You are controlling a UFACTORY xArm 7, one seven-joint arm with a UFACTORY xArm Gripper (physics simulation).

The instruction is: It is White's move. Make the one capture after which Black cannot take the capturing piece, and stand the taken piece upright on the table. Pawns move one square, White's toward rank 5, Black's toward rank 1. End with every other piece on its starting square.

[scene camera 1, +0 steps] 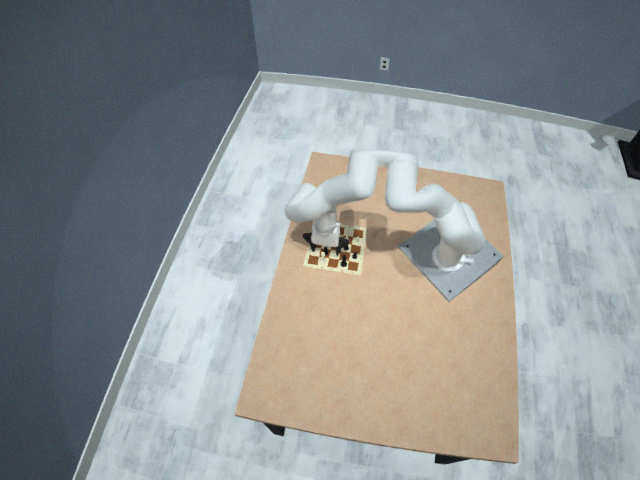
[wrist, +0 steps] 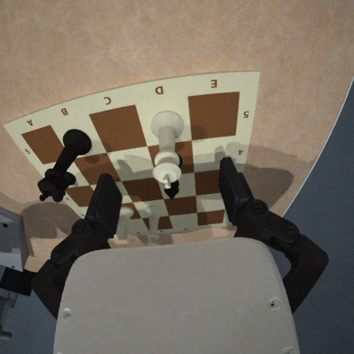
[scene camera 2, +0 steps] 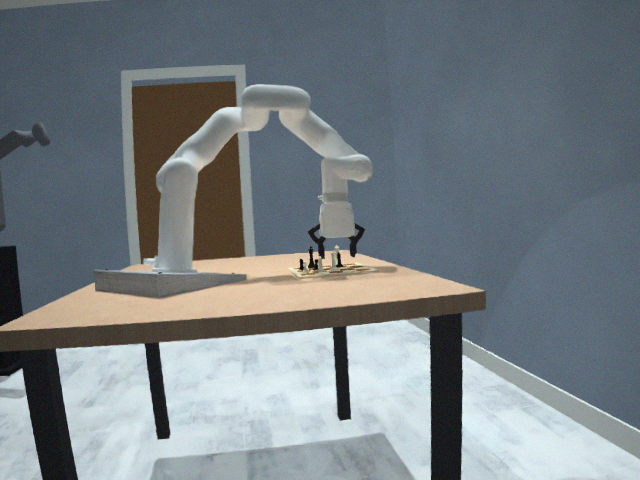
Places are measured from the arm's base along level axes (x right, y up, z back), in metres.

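Pixels of known places: gripper, fingertip midpoint: (scene camera 1: pixel 326 250) (scene camera 2: pixel 337 257); arm's base, origin of the base link: (scene camera 1: pixel 448 257) (scene camera 2: pixel 174 272).
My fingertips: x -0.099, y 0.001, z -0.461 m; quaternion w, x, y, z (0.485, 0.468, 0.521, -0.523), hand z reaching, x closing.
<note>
Ahead of a thing's pixels: the offset from my fingertips to its middle. "spot": to the spot under its first point. Level surfaces: height alone.
The chessboard @[spot: dy -0.027, dx -0.067, dz -0.054 m] (scene camera 1: pixel 307 265) (wrist: pixel 132 93) lies on the table. A white king @[dy +0.000, dx +0.085, dz +0.022 m] (scene camera 2: pixel 334 258) (wrist: pixel 166 131) stands on D5, a black bishop (wrist: pixel 172 192) behind it on D4, partly hidden. A black king @[dy +0.005, dx -0.024, dz +0.077 m] (scene camera 1: pixel 343 261) (scene camera 2: pixel 311 259) (wrist: pixel 65 157) stands on B5, with a black pawn @[dy -0.010, dx +0.018, dz +0.109 m] (scene camera 1: pixel 354 255) (scene camera 2: pixel 301 264) beyond it on A4. Another small black piece @[dy -0.010, dx +0.047, dz +0.068 m] (scene camera 1: pixel 346 246) is hidden in the wrist view. Two blurred white pieces, one (wrist: pixel 125 219) left and one (wrist: pixel 154 220) right, stand near rank 2. My gripper (scene camera 1: pixel 325 250) (scene camera 2: pixel 337 255) (wrist: pixel 166 178) is open and empty, its fingers apart on either side of the D file, around piece-top height.
The arm's grey base plate (scene camera 1: pixel 449 292) (scene camera 2: pixel 160 286) is bolted to the wooden table @[dy -0.032 m] (scene camera 1: pixel 382 361) (scene camera 2: pixel 248 304), on the black king's side of the board. The table's edge passes close beyond the E file. A blue wall stands behind.
</note>
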